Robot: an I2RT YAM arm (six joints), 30 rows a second.
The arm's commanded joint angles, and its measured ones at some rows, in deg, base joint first. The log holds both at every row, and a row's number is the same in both.
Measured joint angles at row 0:
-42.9 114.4 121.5 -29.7 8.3 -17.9
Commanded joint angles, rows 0 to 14:
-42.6 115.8 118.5 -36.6 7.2 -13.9
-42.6 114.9 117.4 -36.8 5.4 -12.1
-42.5 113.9 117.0 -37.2 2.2 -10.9
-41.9 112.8 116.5 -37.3 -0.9 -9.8
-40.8 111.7 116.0 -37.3 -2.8 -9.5
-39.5 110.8 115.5 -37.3 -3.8 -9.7
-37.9 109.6 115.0 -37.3 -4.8 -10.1
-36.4 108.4 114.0 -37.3 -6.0 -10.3
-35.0 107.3 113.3 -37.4 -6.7 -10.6
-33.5 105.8 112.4 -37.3 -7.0 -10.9
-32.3 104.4 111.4 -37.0 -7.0 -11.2
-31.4 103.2 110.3 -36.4 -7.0 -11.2
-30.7 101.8 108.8 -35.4 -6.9 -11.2
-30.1 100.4 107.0 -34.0 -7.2 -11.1
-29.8 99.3 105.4 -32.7 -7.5 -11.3
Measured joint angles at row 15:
-29.5 104.7 107.8 -35.4 -4.8 -11.8
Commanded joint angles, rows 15 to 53:
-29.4 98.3 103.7 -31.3 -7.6 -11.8
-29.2 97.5 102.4 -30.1 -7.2 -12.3
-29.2 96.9 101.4 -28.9 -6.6 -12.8
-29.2 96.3 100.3 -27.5 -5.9 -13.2
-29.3 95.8 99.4 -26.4 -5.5 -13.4
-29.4 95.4 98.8 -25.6 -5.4 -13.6
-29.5 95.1 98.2 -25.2 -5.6 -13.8
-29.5 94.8 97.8 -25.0 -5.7 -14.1
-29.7 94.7 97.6 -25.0 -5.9 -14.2
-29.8 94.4 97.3 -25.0 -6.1 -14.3
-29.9 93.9 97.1 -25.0 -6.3 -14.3
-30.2 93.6 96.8 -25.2 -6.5 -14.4
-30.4 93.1 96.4 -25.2 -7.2 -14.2
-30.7 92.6 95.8 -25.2 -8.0 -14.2
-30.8 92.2 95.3 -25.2 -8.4 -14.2
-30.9 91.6 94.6 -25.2 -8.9 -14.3
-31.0 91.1 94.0 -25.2 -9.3 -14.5
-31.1 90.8 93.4 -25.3 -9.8 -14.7
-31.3 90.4 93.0 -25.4 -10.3 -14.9
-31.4 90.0 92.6 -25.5 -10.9 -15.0
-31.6 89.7 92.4 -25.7 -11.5 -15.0
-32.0 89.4 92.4 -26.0 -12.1 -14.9
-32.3 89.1 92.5 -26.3 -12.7 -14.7
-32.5 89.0 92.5 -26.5 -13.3 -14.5
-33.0 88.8 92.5 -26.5 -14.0 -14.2
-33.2 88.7 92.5 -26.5 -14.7 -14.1
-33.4 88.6 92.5 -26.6 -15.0 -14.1
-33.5 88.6 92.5 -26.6 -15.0 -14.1
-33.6 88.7 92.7 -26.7 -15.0 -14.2
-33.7 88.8 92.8 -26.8 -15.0 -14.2
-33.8 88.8 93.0 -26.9 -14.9 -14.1
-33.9 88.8 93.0 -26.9 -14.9 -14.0
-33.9 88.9 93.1 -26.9 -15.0 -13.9
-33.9 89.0 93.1 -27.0 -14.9 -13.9
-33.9 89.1 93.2 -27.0 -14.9 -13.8
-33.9 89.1 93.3 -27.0 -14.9 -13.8
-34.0 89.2 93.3 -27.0 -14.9 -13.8
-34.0 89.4 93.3 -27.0 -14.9 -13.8
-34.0 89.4 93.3 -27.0 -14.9 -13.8
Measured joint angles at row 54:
-33.5 89.7 92.7 -26.6 -13.7 -14.4
